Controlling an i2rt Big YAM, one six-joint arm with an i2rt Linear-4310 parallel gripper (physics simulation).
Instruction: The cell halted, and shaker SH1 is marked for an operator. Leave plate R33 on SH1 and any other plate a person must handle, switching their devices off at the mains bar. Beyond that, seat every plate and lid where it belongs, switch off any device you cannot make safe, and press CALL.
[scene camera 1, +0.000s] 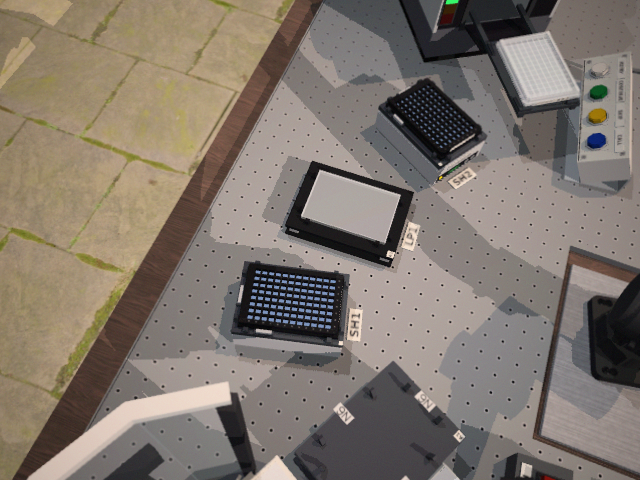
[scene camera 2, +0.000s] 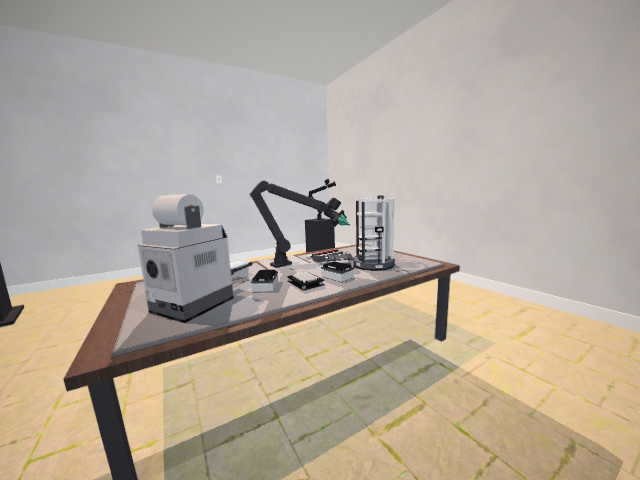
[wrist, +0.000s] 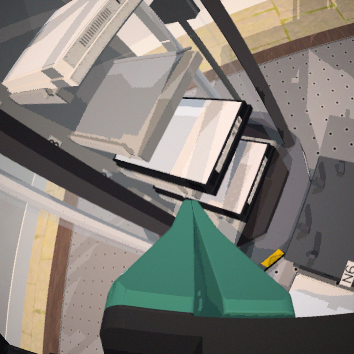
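Where they show: gripper, fingertip midpoint: (scene camera 2: 349, 224) (wrist: 188, 209); arm's base, origin of the base link: (scene camera 1: 620, 342) (scene camera 2: 281, 264).
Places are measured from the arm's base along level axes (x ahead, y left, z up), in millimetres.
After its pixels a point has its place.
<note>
My gripper (scene camera 2: 345, 221) {x 314, y 316, z 247 mm} (wrist: 188, 209) {x 314, y 316, z 247 mm} is shut and empty, its green fingertips over the storage tower (scene camera 2: 374, 265) {x 530, y 278, z 35 mm}. In the wrist view two white-topped, black-edged plates (wrist: 202, 142) {x 406, y 326, z 181 mm} (wrist: 256, 150) {x 426, y 296, z 110 mm} and a pale plate (wrist: 75, 42) {x 375, y 322, z 322 mm} sit at different levels in the tower. A black well plate (scene camera 1: 292, 299) {x 455, y 56, z 73 mm} lies on shaker SH1 (scene camera 1: 286, 347) {x 453, y 104, z 22 mm}; another black plate (scene camera 1: 434, 116) {x 300, y -284, z 71 mm} lies on shaker SH2 (scene camera 1: 405, 142) {x 336, y -252, z 38 mm}. LP1 (scene camera 1: 336, 245) {x 413, y -66, z 9 mm} bears a flat pale piece (scene camera 1: 351, 206) {x 401, y -117, z 40 mm}. A white plate (scene camera 1: 537, 67) {x 161, y -372, z 117 mm} lies on a dark carrier. The blue CALL button (scene camera 1: 596, 140) {x 54, y -289, z 73 mm} is on the button box (scene camera 1: 605, 170) {x 31, y -255, z 49 mm}. Plate R33's label is unreadable.
The dark N6 nest (scene camera 1: 382, 428) {x 321, y 191, z 64 mm} (wrist: 325, 215) {x 349, y 254, z 64 mm} has upright pins and shows no plate on it. Dark tower posts (wrist: 250, 70) {x 457, y 264, z 184 mm} stand close around the gripper's view. A large white device (scene camera 2: 201, 273) {x 377, y -598, z 162 mm} stands at the table's near left. The mains bar shows partly at scene camera 1's lower edge.
</note>
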